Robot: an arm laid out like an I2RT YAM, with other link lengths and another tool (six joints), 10 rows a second.
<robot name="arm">
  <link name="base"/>
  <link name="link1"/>
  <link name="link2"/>
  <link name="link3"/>
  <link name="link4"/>
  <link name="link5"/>
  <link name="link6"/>
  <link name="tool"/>
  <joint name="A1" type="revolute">
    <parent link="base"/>
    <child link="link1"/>
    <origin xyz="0 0 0.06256" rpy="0 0 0"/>
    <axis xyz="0 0 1"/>
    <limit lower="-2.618" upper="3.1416"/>
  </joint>
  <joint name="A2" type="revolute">
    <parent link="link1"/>
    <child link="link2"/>
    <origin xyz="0.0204 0.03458 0.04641" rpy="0 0 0"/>
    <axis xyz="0 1 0"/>
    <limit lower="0" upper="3.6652"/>
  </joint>
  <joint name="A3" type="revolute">
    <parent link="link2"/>
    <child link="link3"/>
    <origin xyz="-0.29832 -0.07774 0" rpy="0 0 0"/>
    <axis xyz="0 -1 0"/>
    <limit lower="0" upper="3.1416"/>
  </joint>
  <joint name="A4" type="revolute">
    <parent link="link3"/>
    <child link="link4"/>
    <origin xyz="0.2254 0.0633 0.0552" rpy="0 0 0"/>
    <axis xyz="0 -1 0"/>
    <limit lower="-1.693" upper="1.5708"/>
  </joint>
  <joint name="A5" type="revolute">
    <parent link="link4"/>
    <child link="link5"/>
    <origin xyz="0.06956 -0.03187 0.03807" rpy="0 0 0"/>
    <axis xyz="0 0 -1"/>
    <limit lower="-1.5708" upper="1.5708"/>
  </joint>
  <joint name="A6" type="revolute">
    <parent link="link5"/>
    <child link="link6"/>
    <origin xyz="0.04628 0 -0.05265" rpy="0 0 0"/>
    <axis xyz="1 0 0"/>
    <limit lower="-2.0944" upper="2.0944"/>
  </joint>
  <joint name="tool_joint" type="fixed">
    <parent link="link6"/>
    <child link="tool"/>
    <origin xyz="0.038 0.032 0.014" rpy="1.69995 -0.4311 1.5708"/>
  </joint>
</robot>
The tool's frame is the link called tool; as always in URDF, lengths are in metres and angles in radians.
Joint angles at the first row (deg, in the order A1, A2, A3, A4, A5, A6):
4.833, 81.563, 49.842, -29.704, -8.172, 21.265
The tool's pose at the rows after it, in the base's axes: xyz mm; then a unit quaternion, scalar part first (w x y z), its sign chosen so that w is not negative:
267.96, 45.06, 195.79, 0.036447, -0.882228, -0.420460, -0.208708
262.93, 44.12, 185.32, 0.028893, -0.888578, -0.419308, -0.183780
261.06, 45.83, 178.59, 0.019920, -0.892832, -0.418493, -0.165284
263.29, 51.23, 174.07, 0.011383, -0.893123, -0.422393, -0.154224
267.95, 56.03, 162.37, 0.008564, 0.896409, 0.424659, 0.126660
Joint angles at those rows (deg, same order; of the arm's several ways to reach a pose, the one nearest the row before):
4.833, 81.387, 47.905, -29.971, -6.773, 22.321
5.358, 81.913, 46.671, -30.672, -4.752, 22.499
6.500, 82.615, 46.229, -31.199, -2.640, 23.287
8.251, 83.839, 46.491, -31.113, -0.803, 24.168
10.358, 86.739, 46.932, -31.115, 2.888, 25.307

